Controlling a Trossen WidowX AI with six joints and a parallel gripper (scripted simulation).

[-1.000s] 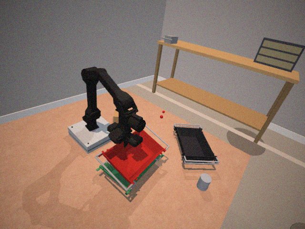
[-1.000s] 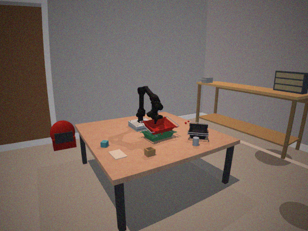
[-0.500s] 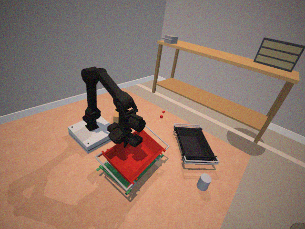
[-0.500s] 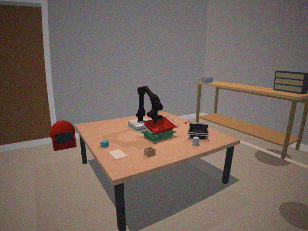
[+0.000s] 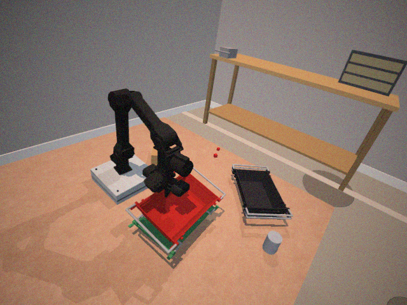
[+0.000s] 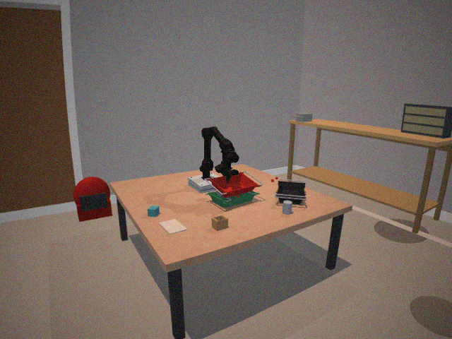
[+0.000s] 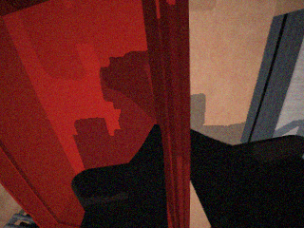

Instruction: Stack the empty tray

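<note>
My gripper tip is 80 mm short of the red tray, 20 mm to the right of it and 10 mm below it. Round my gripper tip: grey cylinder: 380 mm ahead, 230 mm to the left, 80 mm below; then tan box: 350 mm behind, 220 mm to the left, 80 mm below; then teal cube: 70 mm ahead, 520 mm to the right, 90 mm below.
</note>
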